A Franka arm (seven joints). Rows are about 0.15 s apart.
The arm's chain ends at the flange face. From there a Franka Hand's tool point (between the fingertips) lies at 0.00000 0.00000 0.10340 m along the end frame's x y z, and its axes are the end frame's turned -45 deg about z.
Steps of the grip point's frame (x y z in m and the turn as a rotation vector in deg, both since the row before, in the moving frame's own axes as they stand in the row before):
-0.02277 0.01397 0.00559 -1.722 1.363 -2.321
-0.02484 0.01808 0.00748 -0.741 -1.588 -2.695
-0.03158 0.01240 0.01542 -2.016 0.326 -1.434
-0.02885 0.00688 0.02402 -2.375 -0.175 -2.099
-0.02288 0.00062 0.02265 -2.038 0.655 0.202
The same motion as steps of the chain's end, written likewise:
-0.01017 0.02560 0.00567 -0.254 2.181 -2.321
-0.00377 0.02735 0.00753 -1.647 -0.599 -2.695
-0.01658 0.02898 0.01549 -1.195 1.656 -1.434
-0.01840 0.02206 0.02411 -1.803 1.556 -2.099
-0.01917 0.01485 0.02272 -0.978 1.904 0.202

